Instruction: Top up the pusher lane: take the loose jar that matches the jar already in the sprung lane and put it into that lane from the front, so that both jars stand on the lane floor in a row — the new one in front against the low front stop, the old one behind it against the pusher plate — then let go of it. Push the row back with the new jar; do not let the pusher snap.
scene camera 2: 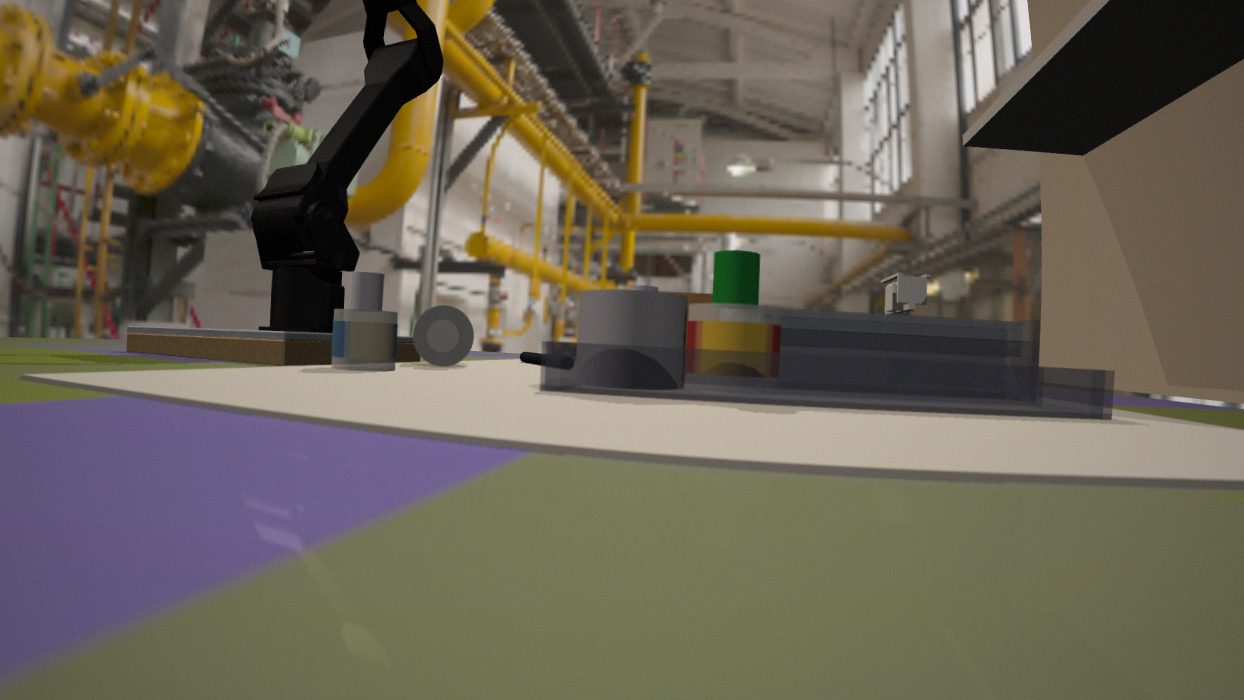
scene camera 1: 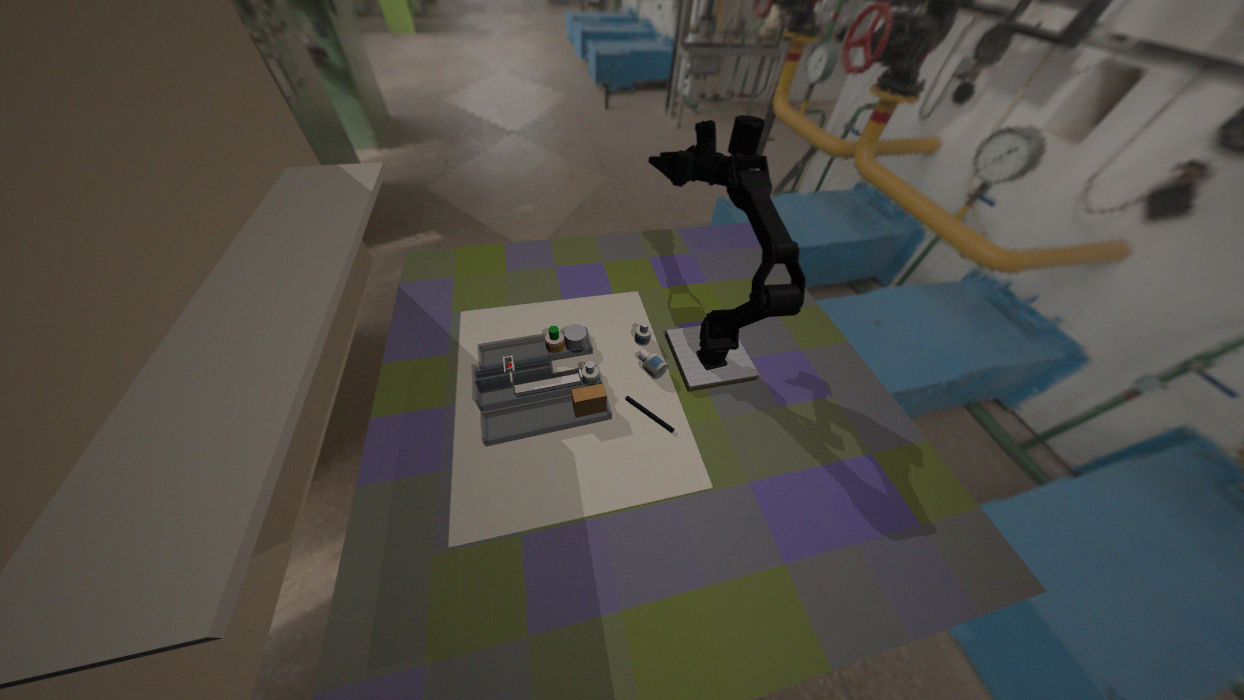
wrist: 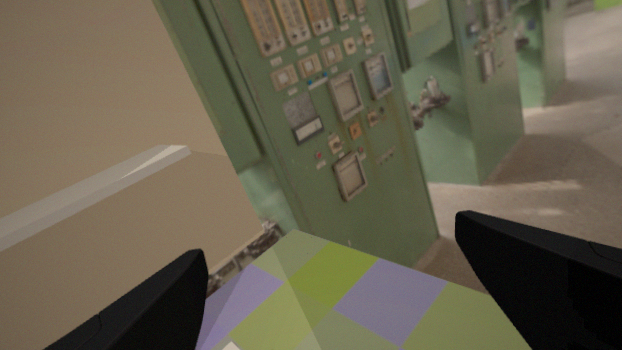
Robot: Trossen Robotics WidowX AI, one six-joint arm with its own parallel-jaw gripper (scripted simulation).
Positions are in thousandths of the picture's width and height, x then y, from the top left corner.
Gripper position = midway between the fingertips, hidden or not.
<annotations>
gripper: scene camera 1 526, 225; wrist 535, 693; not seen in scene camera 2 (out of frame)
</annotations>
